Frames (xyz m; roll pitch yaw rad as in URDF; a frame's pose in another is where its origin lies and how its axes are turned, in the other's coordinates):
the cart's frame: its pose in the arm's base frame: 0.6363 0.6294 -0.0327 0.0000 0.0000 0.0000
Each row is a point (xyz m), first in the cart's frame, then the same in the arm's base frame.
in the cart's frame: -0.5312 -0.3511 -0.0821
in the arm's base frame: 0.1051 0.2783 -0.1148
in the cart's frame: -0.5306 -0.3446 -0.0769
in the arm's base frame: 0.1057 0.2848 -0.1096
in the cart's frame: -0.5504 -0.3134 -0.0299
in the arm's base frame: 0.0859 0.3160 -0.0626
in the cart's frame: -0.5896 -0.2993 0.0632
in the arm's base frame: 0.0467 0.3301 0.0305
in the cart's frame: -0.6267 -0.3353 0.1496
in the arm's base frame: 0.0096 0.2941 0.1169
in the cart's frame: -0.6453 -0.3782 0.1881
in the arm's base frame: -0.0090 0.2512 0.1554
